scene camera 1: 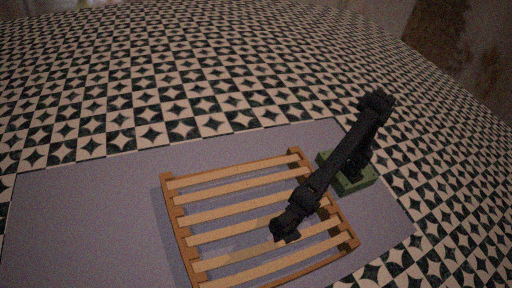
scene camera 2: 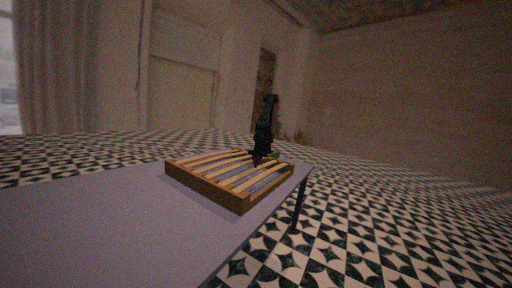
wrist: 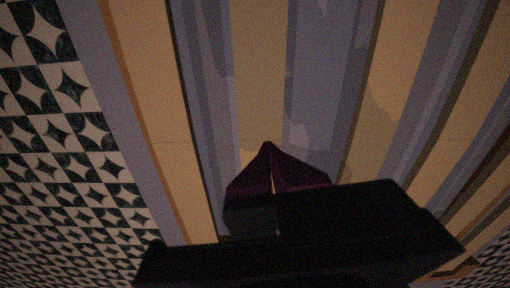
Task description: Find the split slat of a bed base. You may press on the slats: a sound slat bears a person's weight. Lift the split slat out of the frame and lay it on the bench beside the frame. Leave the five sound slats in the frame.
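Note:
The bed base (scene camera 1: 185,231) (scene camera 2: 205,192) is an orange-brown wooden frame with several pale slats across it. My gripper (scene camera 1: 286,242) (scene camera 2: 256,164) (wrist: 267,147) is shut and empty, its dark purple fingertips pointing down at the second slat from the near edge (scene camera 1: 240,254) (wrist: 260,75), close to it; I cannot tell whether they touch. The nearest slat (scene camera 1: 260,269) (wrist: 160,100) lies on one side, and another slat (wrist: 400,60) on the other. Thin cross lines show on several slats in the wrist view. The fingers hide part of the slat. I cannot tell a split.
The frame stands on the grey-lilac bench (scene camera 1: 90,215) (scene camera 2: 100,220), with bench surface extending to its left in scene camera 1. The arm's green base block (scene camera 1: 357,186) stands by the frame's right side. The bench edge runs close to the nearest slat, with tiled floor (wrist: 65,130) beyond.

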